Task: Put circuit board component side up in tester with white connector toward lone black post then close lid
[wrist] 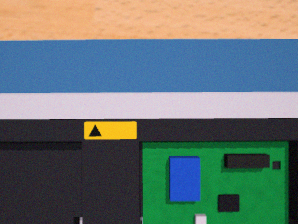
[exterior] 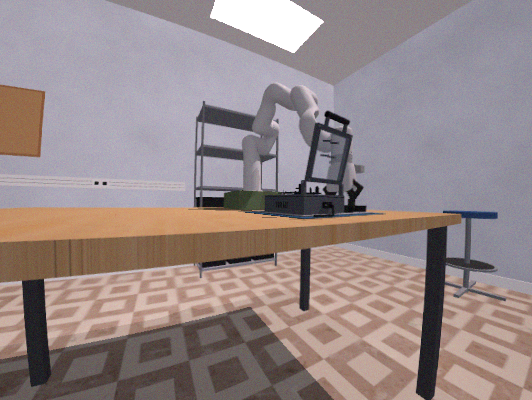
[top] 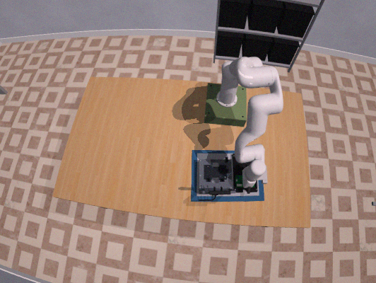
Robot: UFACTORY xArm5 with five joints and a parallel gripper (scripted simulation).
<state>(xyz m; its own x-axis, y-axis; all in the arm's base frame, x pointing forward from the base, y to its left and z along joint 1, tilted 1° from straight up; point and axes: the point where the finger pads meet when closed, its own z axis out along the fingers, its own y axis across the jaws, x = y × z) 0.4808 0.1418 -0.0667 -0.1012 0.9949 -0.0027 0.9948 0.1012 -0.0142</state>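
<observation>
Now: hand right at the green circuit board. Also, from my hand: tester lid: 16 cm to the right, 16 cm above, 10 cm ahead; then tester: 13 cm to the right, 9 cm above.
</observation>
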